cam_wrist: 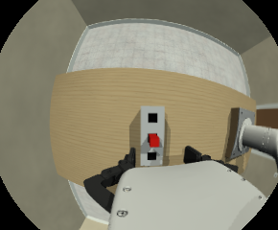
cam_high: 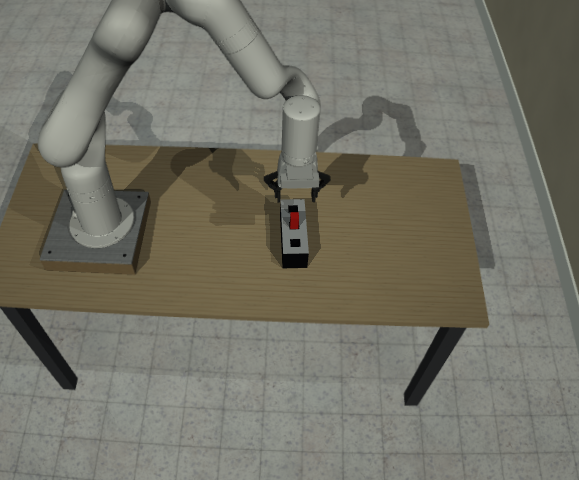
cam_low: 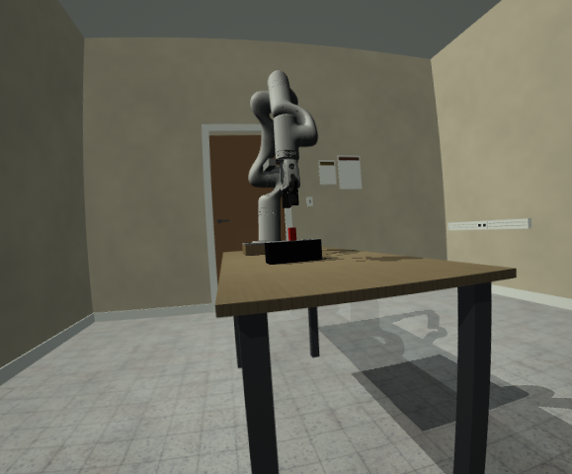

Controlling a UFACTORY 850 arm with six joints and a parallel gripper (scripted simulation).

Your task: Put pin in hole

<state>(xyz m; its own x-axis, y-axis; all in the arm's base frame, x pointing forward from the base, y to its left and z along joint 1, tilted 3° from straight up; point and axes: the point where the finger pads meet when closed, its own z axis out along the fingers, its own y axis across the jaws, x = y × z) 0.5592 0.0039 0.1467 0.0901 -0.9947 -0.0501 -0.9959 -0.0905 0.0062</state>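
The pin is 11 cm below my hand. From my hand the other things lie so: black block: 17 cm below.
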